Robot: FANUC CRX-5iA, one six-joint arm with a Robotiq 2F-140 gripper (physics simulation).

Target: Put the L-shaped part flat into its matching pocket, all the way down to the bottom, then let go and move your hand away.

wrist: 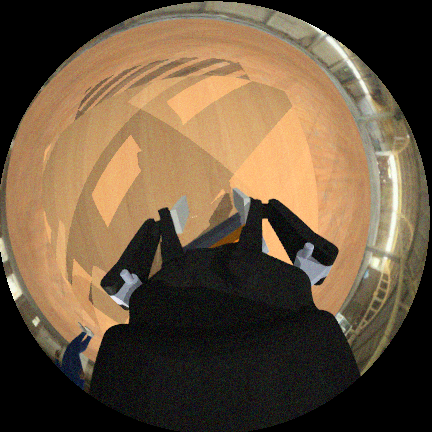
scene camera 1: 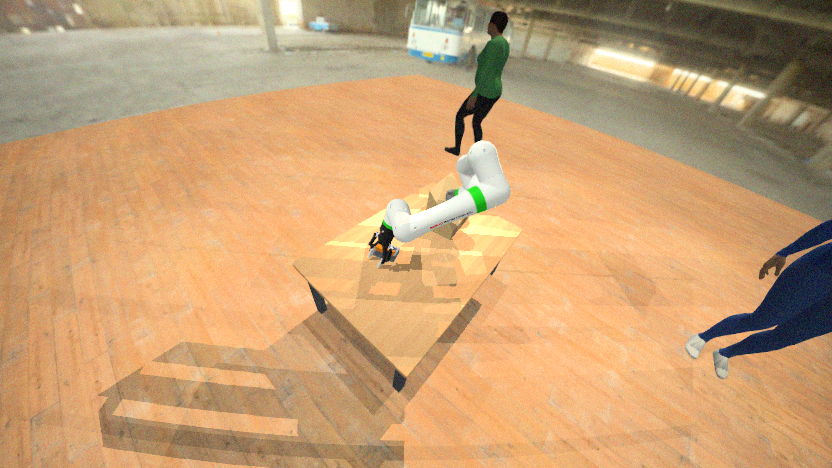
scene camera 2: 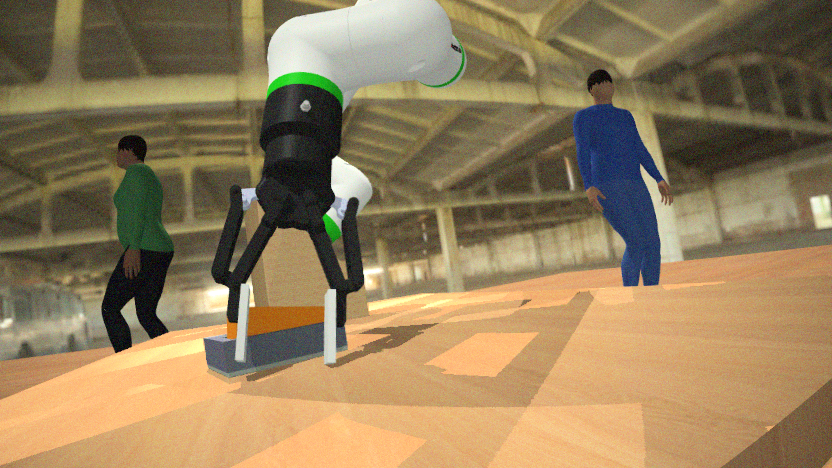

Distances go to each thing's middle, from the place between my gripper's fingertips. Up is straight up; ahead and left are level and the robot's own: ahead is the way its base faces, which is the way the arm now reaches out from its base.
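The orange L-shaped part (scene camera 2: 261, 320) is 30 mm above my hand, and it is also 80 mm behind it and 10 mm to the right of it. As for the grey pocket block (scene camera 2: 273, 349), I find it 10 mm above my hand, 90 mm behind it and 10 mm to the right of it.
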